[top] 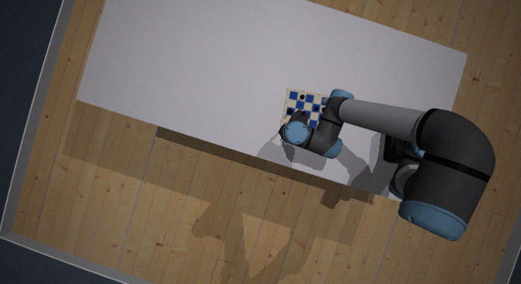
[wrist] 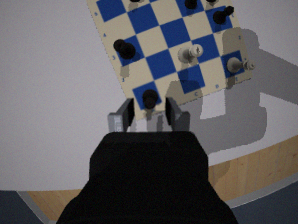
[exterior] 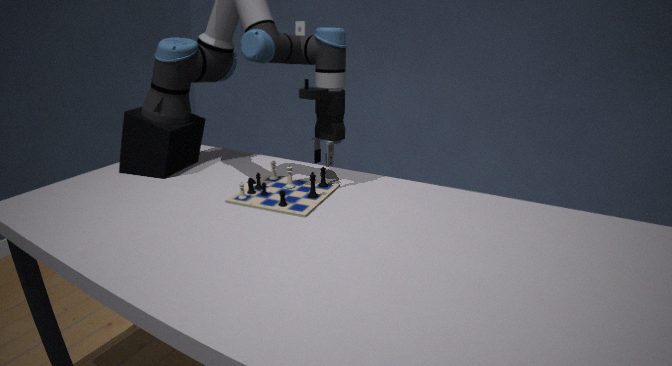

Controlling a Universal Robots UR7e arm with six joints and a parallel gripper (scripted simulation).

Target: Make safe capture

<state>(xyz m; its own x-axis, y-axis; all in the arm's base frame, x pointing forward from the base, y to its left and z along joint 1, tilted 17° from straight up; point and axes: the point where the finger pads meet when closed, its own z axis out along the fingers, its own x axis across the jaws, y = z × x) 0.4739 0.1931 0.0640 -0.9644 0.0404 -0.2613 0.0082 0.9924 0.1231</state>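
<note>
My hand is 50 mm above the black chess piece. Also, from my hand: white piece 140 mm behind, 50 mm to the right, 50 mm below; blue-and-cream chessboard 40 mm behind, 100 mm to the right, 80 mm below; tall black piece 30 mm ahead, 70 mm to the right, 50 mm below.
</note>
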